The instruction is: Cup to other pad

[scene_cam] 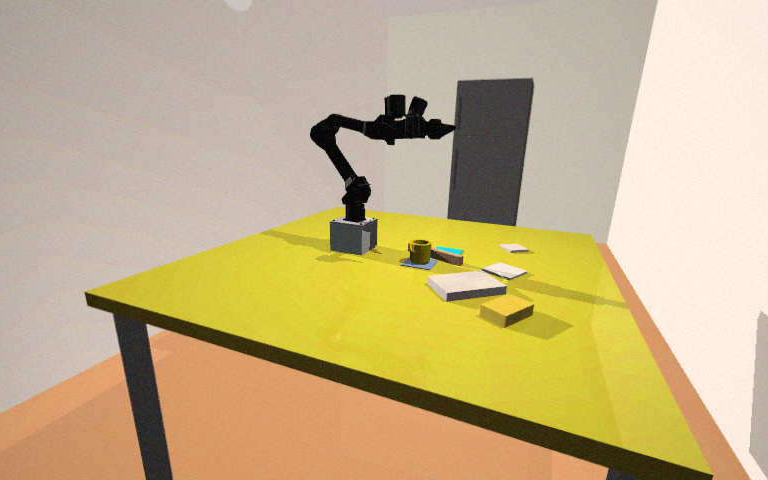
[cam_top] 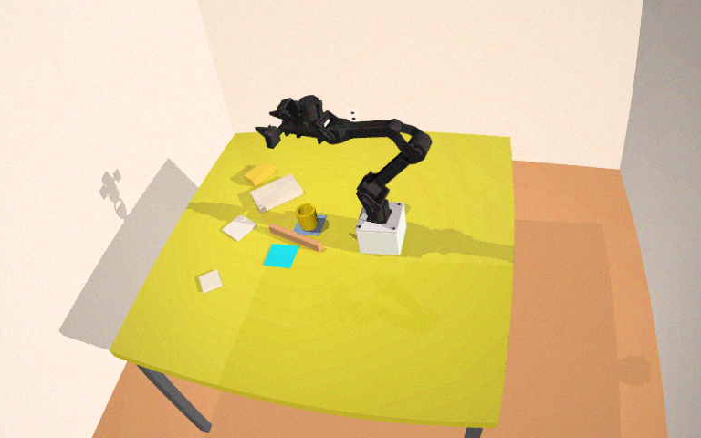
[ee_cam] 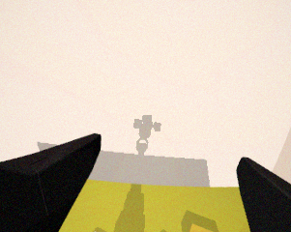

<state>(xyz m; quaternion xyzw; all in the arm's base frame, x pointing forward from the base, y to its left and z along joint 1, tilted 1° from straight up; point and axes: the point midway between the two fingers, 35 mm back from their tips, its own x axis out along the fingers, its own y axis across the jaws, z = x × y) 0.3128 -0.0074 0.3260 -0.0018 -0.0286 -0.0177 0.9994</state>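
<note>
The yellow cup is 40 cm below my gripper tip and 8 cm behind it. Also, from my gripper tip: green marble (42 cm below, 6 cm behind, 1 cm to the left); then blue pad (44 cm below, 7 cm behind); then wooden bar (43 cm below, 8 cm to the left, 6 cm behind).
</note>
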